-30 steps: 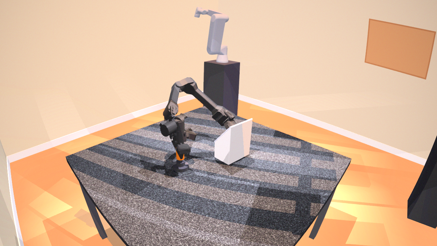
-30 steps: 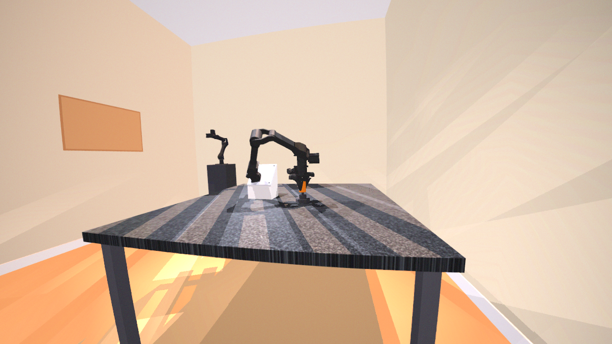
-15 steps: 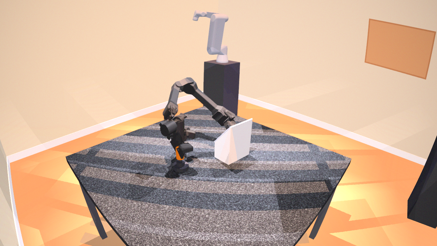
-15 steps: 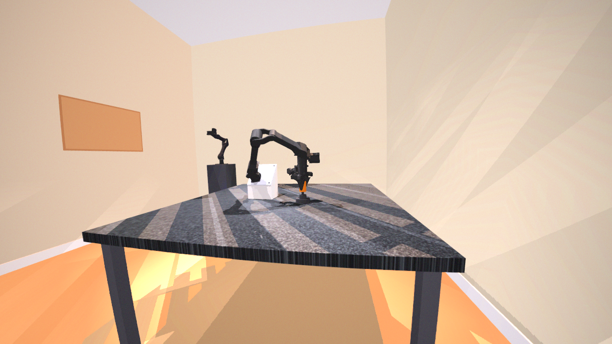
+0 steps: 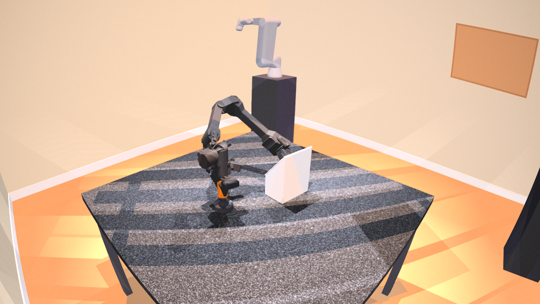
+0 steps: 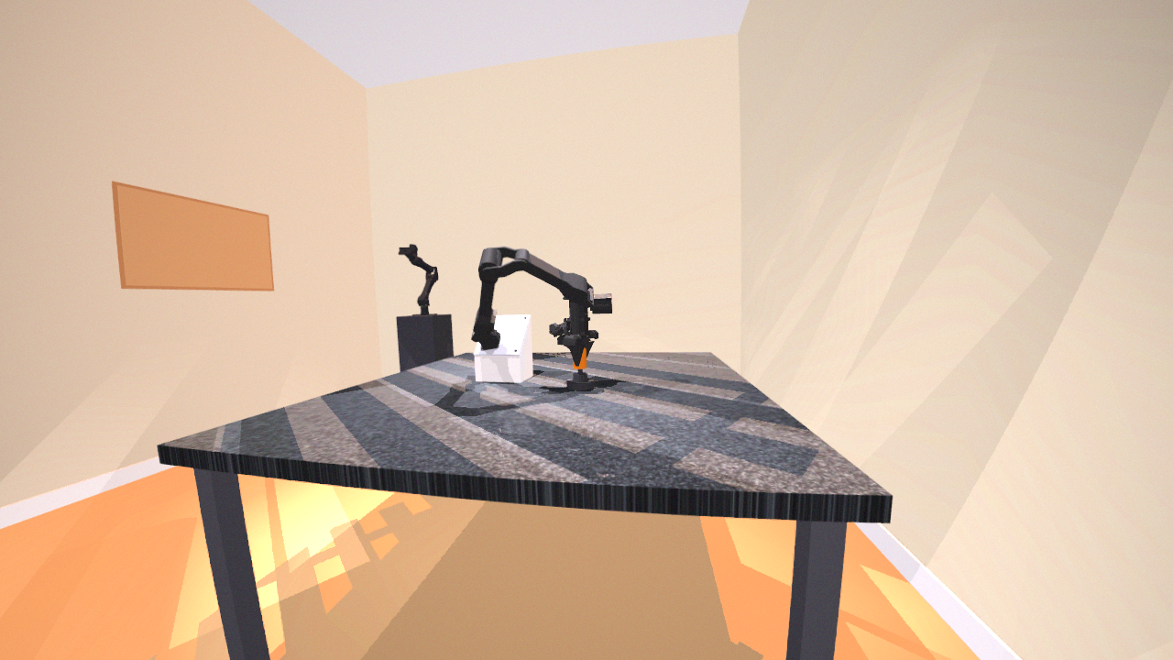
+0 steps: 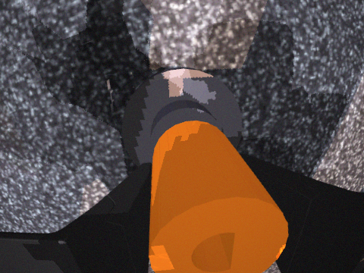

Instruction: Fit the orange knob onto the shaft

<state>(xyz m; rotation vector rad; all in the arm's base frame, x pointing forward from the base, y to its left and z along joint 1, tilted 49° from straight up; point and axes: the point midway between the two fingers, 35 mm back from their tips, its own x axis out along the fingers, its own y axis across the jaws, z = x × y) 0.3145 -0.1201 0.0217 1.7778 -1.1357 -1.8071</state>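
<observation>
Now: gripper tip 20 mm below the orange knob. Round my gripper tip: round pedestal (40 mm below).
</observation>
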